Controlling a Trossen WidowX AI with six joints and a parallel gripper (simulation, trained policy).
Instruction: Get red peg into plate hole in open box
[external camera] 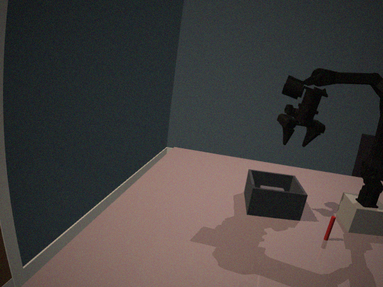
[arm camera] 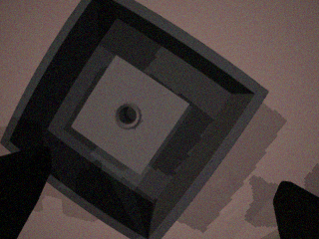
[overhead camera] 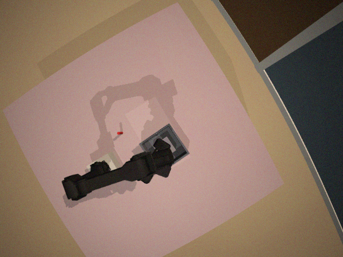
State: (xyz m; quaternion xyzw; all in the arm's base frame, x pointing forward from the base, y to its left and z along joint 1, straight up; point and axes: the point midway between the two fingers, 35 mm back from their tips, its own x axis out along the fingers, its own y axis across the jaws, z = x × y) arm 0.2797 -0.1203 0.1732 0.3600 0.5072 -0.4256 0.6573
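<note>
My gripper tip is now 100 mm past the red peg, 230 mm to the right of it and 190 mm above it. From my gripper tip the other things lie so: grey plate: 40 mm ahead, 10 mm to the left, 190 mm below; then grey box: 40 mm ahead, 10 mm to the left, 200 mm below.
</note>
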